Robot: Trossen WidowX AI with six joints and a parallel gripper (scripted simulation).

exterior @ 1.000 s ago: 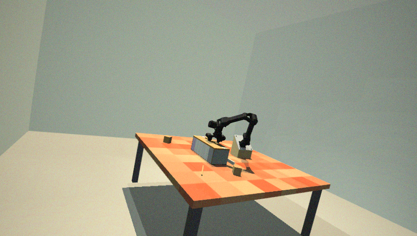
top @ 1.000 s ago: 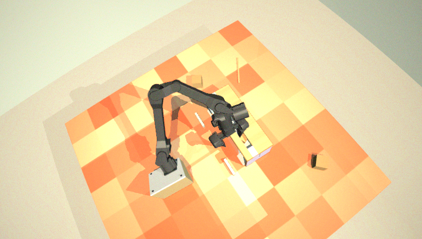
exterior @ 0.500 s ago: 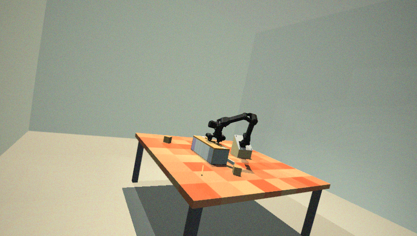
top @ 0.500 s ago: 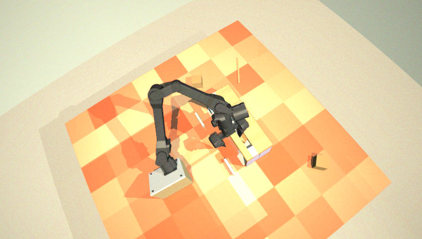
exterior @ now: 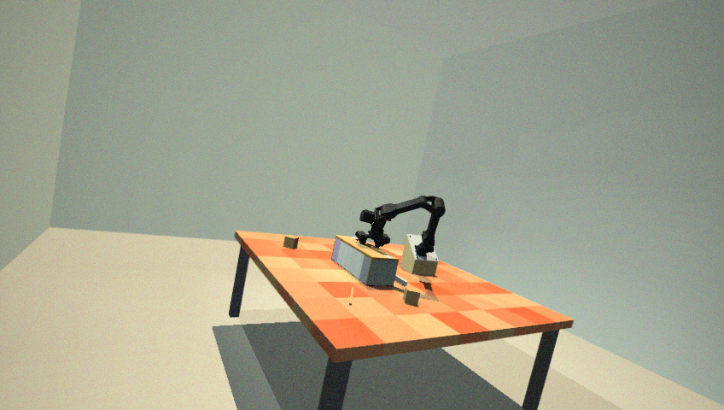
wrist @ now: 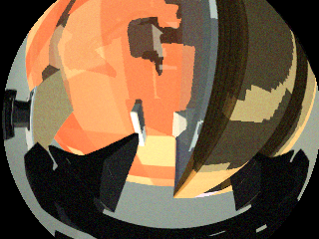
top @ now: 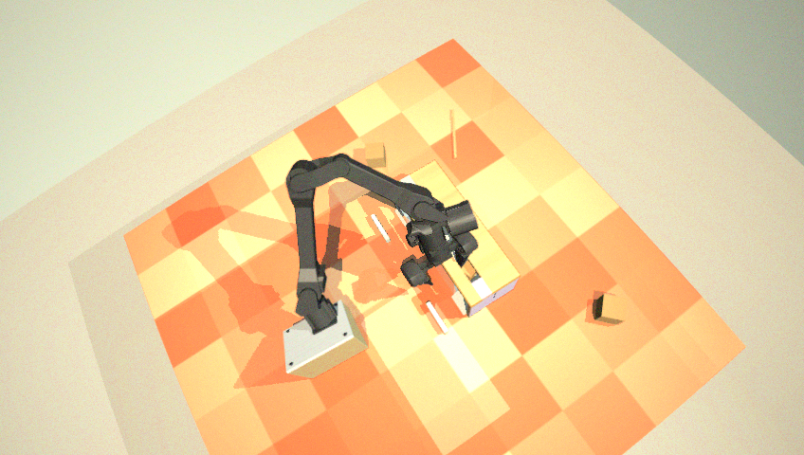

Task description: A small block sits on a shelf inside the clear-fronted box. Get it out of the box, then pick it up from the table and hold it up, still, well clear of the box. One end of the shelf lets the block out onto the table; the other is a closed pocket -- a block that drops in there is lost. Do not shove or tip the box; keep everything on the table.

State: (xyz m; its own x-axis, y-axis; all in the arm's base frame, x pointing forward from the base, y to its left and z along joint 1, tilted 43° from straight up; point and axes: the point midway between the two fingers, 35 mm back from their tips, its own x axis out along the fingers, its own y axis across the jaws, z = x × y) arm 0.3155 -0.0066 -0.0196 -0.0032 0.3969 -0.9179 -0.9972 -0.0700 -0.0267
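My gripper tip is now 6 cm short of the small tan block and 2 cm to the left of it. The rest, counted from my gripper tip: long clear-fronted box: 8 cm to the left, 3 cm ahead, 2 cm below; thin stick: 41 cm to the left, 26 cm ahead, 8 cm below.
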